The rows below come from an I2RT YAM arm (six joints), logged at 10 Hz.
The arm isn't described. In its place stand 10 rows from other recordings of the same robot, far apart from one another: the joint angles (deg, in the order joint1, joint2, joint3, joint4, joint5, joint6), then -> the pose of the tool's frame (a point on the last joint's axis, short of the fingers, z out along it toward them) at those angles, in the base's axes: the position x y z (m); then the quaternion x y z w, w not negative.
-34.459, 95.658, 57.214, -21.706, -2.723, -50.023 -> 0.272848 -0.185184 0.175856 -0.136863 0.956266 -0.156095 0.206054
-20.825, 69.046, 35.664, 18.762, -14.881, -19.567 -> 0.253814 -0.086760 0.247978 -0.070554 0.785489 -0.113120 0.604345
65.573, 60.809, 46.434, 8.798, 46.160, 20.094 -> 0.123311 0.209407 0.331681 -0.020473 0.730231 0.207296 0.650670
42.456, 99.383, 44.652, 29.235, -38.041, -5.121 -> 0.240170 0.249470 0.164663 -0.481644 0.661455 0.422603 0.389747
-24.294, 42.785, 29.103, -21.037, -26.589, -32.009 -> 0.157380 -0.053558 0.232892 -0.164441 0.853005 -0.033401 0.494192
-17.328, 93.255, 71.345, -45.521, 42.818, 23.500 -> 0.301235 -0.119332 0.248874 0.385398 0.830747 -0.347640 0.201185
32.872, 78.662, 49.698, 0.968, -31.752, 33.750 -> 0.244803 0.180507 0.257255 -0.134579 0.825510 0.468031 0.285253
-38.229, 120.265, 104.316, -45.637, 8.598, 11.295 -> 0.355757 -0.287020 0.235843 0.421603 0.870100 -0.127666 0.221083
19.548, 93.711, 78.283, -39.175, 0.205, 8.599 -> 0.332417 0.117894 0.280268 -0.090346 0.948374 0.072271 0.295297
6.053, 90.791, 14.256, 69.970, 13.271, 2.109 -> 0.246465 0.017917 0.140760 0.051336 0.743642 -0.038993 0.665463
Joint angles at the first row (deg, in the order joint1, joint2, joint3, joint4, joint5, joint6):
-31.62 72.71 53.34 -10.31 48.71 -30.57
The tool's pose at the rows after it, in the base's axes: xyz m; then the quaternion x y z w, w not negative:
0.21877 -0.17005 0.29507 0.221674 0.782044 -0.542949 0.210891
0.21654 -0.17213 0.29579 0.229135 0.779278 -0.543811 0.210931
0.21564 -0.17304 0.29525 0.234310 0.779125 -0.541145 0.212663
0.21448 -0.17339 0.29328 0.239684 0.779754 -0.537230 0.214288
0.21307 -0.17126 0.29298 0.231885 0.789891 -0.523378 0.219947
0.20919 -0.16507 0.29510 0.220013 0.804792 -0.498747 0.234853
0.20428 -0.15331 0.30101 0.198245 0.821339 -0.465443 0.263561
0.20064 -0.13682 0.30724 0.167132 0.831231 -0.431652 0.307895
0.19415 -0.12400 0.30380 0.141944 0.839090 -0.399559 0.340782
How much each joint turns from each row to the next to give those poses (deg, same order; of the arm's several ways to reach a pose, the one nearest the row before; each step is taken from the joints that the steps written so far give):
-0.72 -0.53 -0.02 0.16 -0.22 0.18
-0.61 -0.15 0.00 0.02 0.02 0.39
-0.28 0.00 -0.02 -0.24 -0.26 0.75
-0.22 -0.07 -0.31 -0.26 -0.31 0.96
0.02 -0.56 0.02 -1.66 -2.10 0.50
0.31 -1.71 0.00 -3.02 -3.60 1.07
1.07 -2.91 -0.02 -3.39 -5.03 0.87
2.20 -3.60 -0.87 -1.29 -5.29 0.38
1.32 -3.50 -2.65 -0.04 -4.85 0.39

